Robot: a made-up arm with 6 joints. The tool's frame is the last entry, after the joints.
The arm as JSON. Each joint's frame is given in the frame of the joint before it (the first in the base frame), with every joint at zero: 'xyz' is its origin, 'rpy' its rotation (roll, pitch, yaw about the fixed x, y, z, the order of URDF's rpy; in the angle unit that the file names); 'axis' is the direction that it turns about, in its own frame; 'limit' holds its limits. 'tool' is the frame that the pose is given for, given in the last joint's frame.
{
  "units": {
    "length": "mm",
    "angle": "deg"
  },
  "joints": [
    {
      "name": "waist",
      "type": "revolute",
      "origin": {
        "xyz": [
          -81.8,
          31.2,
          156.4
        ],
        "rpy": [
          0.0,
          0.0,
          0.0
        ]
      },
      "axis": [
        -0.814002,
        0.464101,
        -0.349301
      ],
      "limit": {
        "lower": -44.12,
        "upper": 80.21
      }
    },
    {
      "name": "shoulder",
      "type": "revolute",
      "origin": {
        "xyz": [
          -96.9,
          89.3,
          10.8
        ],
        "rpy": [
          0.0,
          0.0,
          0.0
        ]
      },
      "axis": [
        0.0,
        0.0,
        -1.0
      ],
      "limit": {
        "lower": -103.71,
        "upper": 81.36
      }
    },
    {
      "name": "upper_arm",
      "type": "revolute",
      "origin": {
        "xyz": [
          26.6,
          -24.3,
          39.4
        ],
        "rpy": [
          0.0,
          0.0,
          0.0
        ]
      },
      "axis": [
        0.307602,
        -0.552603,
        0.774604
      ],
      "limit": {
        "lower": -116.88,
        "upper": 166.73
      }
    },
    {
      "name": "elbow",
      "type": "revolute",
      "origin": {
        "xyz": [
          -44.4,
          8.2,
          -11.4
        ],
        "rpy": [
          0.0,
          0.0,
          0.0
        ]
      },
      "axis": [
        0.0,
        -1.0,
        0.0
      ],
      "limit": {
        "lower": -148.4,
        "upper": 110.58
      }
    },
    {
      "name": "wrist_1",
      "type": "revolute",
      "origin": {
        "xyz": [
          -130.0,
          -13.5,
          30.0
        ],
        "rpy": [
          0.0,
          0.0,
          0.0
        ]
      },
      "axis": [
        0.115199,
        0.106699,
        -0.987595
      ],
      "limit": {
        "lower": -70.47,
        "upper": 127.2
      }
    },
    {
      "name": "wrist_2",
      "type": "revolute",
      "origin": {
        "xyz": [
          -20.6,
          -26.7,
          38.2
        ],
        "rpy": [
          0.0,
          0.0,
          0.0
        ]
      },
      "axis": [
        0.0,
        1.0,
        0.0
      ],
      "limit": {
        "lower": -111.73,
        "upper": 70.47
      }
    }
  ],
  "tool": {
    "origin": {
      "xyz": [
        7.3,
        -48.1,
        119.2
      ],
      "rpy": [
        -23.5,
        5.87,
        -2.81
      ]
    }
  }
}
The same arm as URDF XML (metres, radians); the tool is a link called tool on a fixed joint. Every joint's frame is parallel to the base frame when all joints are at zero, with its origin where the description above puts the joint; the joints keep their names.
<robot name="arm">
<joint name="tool_fixed" type="fixed"><parent link="link6"/><child link="tool"/><origin xyz="0.0073 -0.0481 0.1192" rpy="-0.4102 0.1025 -0.049"/></joint>
<joint name="wrist_2" type="revolute"><parent link="link5"/><child link="link6"/><origin xyz="-0.0206 -0.0267 0.0382" rpy="0 0 0"/><axis xyz="0 1 0"/><limit lower="-1.9501" upper="1.2299"/></joint>
<joint name="wrist_1" type="revolute"><parent link="link4"/><child link="link5"/><origin xyz="-0.13 -0.0135 0.03" rpy="0 0 0"/><axis xyz="0.115199 0.106699 -0.987595"/><limit lower="-1.2299" upper="2.2201"/></joint>
<joint name="elbow" type="revolute"><parent link="link3"/><child link="link4"/><origin xyz="-0.0444 0.0082 -0.0114" rpy="0 0 0"/><axis xyz="0 -1 0"/><limit lower="-2.5901" upper="1.93"/></joint>
<joint name="upper_arm" type="revolute"><parent link="link2"/><child link="link3"/><origin xyz="0.0266 -0.0243 0.0394" rpy="0 0 0"/><axis xyz="0.307602 -0.552603 0.774604"/><limit lower="-2.0399" upper="2.91"/></joint>
<joint name="shoulder" type="revolute"><parent link="link1"/><child link="link2"/><origin xyz="-0.0969 0.0893 0.0108" rpy="0 0 0"/><axis xyz="0 0 -1"/><limit lower="-1.8101" upper="1.42"/></joint>
<joint name="waist" type="revolute"><parent link="base"/><child link="link1"/><origin xyz="-0.0818 0.0312 0.1564" rpy="0 0 0"/><axis xyz="-0.814002 0.464101 -0.349301"/><limit lower="-0.77" upper="1.3999"/></joint>
<link name="base"/>
<link name="link1"/>
<link name="link2"/>
<link name="link3"/>
<link name="link4"/>
<link name="link5"/>
<link name="link6"/>
<link name="tool"/>
</robot>

